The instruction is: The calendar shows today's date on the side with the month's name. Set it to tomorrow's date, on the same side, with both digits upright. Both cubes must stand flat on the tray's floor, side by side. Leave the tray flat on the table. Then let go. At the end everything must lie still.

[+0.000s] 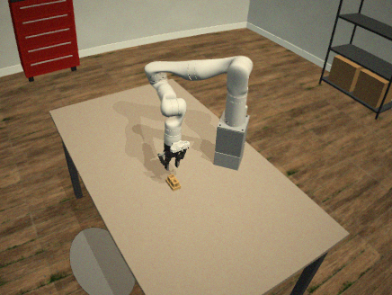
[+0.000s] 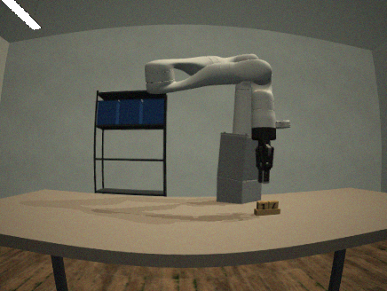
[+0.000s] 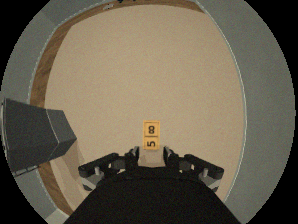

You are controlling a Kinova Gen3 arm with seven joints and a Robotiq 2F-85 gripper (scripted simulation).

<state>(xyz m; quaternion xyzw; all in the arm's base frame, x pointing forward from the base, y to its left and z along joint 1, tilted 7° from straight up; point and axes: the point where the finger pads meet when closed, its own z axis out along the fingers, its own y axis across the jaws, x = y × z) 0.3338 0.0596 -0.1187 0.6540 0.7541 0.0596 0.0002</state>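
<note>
Now: hand 100 mm above the wooden calendar tray and 20 mm to the right of it.
</note>
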